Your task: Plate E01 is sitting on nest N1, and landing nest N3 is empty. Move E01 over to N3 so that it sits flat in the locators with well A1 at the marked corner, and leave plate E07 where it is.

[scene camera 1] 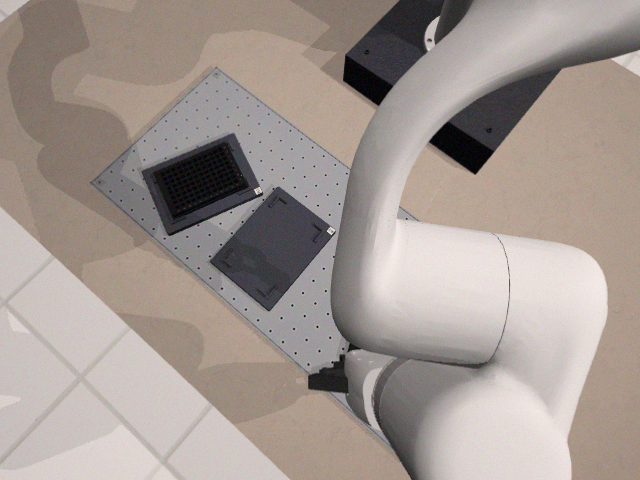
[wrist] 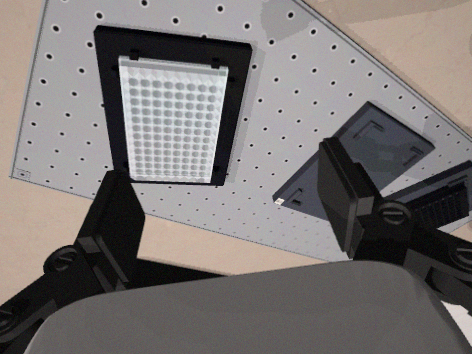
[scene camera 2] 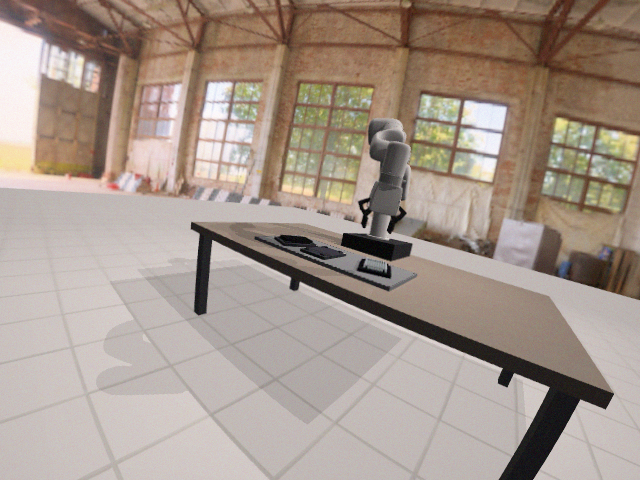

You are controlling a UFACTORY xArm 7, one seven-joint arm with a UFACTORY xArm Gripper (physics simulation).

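Note:
A clear 96-well plate sits in a black nest. The arm hides it in scene camera 1. A black well plate sits in another dark nest. No readable label shows which plate is E01 or E07. The empty landing nest lies between them, with corner locators and a white marker at one corner. My gripper is open and empty, well above the board and apart from both plates.
The nests stand on a grey perforated board on a brown table. The black robot base block stands beside the board. My arm covers one end of the board in scene camera 1.

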